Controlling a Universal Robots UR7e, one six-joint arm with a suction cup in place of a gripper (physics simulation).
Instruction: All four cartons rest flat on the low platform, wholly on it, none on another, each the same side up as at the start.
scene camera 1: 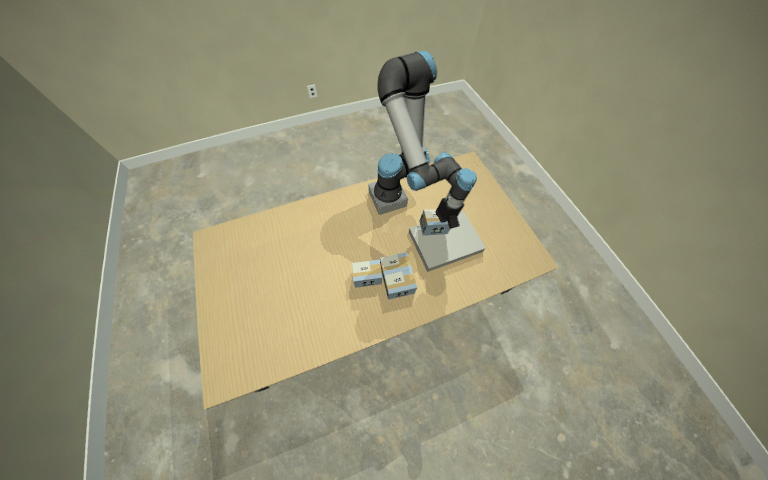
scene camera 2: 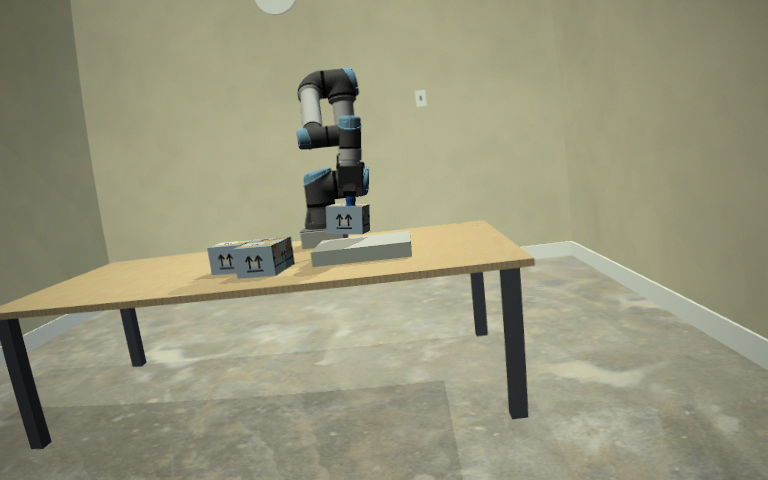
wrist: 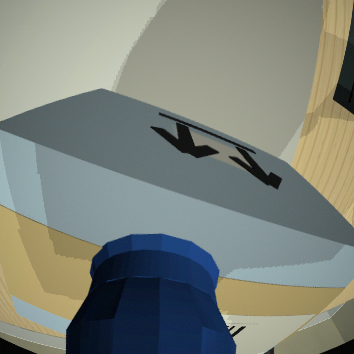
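Seen in the pictures: hand at its tool point: (scene camera 2: 351, 209) (wrist: 150, 247); arm's base at its link origin: (scene camera 1: 387, 191) (scene camera 2: 323, 226).
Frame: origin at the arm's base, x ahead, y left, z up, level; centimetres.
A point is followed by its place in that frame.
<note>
A light blue and tan carton (scene camera 1: 434, 228) {z 6.5, x 33.5, y 10.1 cm} (scene camera 2: 342, 220) {z 5.0, x 33.9, y 11.4 cm} (wrist: 115, 135) {z 7.4, x 35.1, y 15.9 cm} hangs upright on my suction gripper (scene camera 1: 449, 213) {z 8.3, x 31.9, y 14.8 cm} (scene camera 2: 350, 201) (wrist: 155, 255), whose blue cup meets its top. It is a little above the back left part of the low grey platform (scene camera 1: 465, 243) {z -2.4, x 43.1, y 24.8 cm} (scene camera 2: 362, 255) {z -5.2, x 48.7, y 17.8 cm}; a gap shows in scene camera 2. The other three cartons stand upright on the table, close together left of the platform: a left one (scene camera 1: 367, 274) {z 2.2, x 41.8, y -27.4 cm} (scene camera 2: 225, 260) {z -2.5, x 44.0, y -28.2 cm}, a back one (scene camera 1: 392, 261) {z 2.3, x 40.2, y -14.5 cm} and a front one (scene camera 1: 400, 285) {z 2.3, x 52.1, y -15.7 cm} (scene camera 2: 256, 261) {z -2.2, x 54.9, y -14.6 cm}. The back one is largely hidden in scene camera 2.
The wooden table (scene camera 1: 271, 294) {z -7.2, x 31.0, y -72.5 cm} (scene camera 2: 470, 249) {z -7.3, x 48.8, y 52.0 cm} carries the platform and the arm's grey base block (scene camera 1: 390, 203) {z -0.2, x 7.9, y -1.8 cm} (scene camera 2: 312, 240) {z -4.2, x 8.5, y -4.0 cm}, which stands behind and left of the platform. The arm's folded links rise above the base block. The front table edge runs beyond the front carton.
</note>
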